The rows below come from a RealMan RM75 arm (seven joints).
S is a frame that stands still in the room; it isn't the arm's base.
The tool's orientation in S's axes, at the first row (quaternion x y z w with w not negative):
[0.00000 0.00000 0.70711 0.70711]
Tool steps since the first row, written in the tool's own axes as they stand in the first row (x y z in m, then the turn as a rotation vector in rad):
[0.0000 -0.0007 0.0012 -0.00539 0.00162 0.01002]
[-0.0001 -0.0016 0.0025 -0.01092 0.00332 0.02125]
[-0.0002 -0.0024 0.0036 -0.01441 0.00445 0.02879]
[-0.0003 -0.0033 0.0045 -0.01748 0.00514 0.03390]
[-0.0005 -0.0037 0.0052 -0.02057 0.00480 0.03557]
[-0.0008 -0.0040 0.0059 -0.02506 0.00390 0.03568]
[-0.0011 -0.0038 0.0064 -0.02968 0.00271 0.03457]
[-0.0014 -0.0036 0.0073 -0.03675 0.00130 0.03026]
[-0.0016 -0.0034 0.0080 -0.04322 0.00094 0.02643]
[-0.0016 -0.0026 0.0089 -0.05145 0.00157 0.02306]
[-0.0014 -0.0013 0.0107 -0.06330 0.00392 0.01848]
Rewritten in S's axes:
[0.0007 0.0000 0.0012 -0.00162 -0.00539 0.01002]
[0.0016 -0.0001 0.0025 -0.00332 -0.01092 0.02125]
[0.0024 -0.0002 0.0036 -0.00445 -0.01441 0.02879]
[0.0033 -0.0003 0.0045 -0.00514 -0.01748 0.03390]
[0.0037 -0.0005 0.0052 -0.00480 -0.02057 0.03557]
[0.0040 -0.0008 0.0059 -0.00390 -0.02506 0.03568]
[0.0038 -0.0011 0.0064 -0.00271 -0.02968 0.03457]
[0.0036 -0.0014 0.0073 -0.00130 -0.03675 0.03026]
[0.0034 -0.0016 0.0080 -0.00094 -0.04322 0.02643]
[0.0026 -0.0016 0.0089 -0.00157 -0.05145 0.02306]
[0.0013 -0.0014 0.0107 -0.00392 -0.06330 0.01848]

